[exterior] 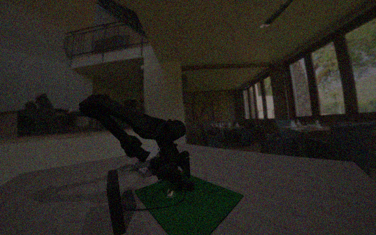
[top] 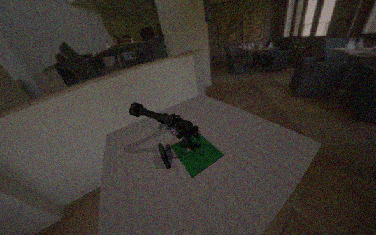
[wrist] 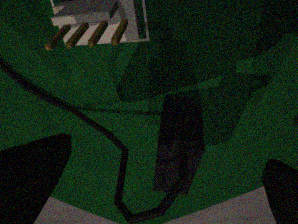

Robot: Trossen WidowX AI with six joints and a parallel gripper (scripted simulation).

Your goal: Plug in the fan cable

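The fan plug lies 10 mm to the left of my gripper tip and 10 mm below it. The rest, counted from my gripper tip: green board: 40 mm below, 20 mm to the right, 10 mm ahead; then black fan: 210 mm to the right, 50 mm behind, 30 mm above.
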